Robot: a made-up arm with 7 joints.
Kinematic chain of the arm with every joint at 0, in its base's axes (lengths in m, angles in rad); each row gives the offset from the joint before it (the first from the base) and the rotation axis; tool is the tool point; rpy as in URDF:
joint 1: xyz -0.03 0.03 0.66 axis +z
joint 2: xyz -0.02 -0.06 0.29 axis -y
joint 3: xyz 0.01 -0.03 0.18 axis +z
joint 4: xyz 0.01 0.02 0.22 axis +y
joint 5: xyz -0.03 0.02 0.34 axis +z
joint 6: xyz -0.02 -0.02 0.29 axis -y
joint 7: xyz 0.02 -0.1 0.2 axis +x
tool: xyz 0.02 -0.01 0 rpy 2.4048 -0.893 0.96
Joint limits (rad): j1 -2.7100..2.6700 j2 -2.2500..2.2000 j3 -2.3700..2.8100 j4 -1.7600..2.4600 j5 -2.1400..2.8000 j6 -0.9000..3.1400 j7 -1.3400..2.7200
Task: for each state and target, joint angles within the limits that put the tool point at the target. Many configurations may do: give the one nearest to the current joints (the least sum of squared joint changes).
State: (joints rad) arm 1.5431 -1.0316 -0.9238 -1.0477 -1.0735 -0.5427 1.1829
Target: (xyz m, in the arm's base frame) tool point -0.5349 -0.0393 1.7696
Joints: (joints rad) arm 1.8189 -0.6442 -1.0500 -1.0556 -1.1054 -0.3220 1.1726
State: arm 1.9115 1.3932 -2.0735 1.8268 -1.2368 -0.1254 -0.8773
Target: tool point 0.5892 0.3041 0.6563
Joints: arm 1.8767 1.4241 -1.9208 2.4181 -1.1746 -0.2269 -0.8772
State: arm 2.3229 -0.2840 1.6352 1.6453 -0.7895 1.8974 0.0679
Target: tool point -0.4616 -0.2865 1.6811
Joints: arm 2.3370 -0.2803 1.6060 1.4954 -0.7724 1.7324 0.0642
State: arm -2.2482 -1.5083 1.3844 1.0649 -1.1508 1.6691 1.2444
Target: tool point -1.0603 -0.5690 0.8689
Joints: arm -2.5687 -1.7070 1.4717 0.2788 -1.0322 0.8726 1.1900
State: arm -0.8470 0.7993 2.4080 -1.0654 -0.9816 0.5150 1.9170
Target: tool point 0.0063 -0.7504 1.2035
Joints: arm -0.6406 0.3119 2.4622 -1.7459 -0.9626 0.5864 1.9110
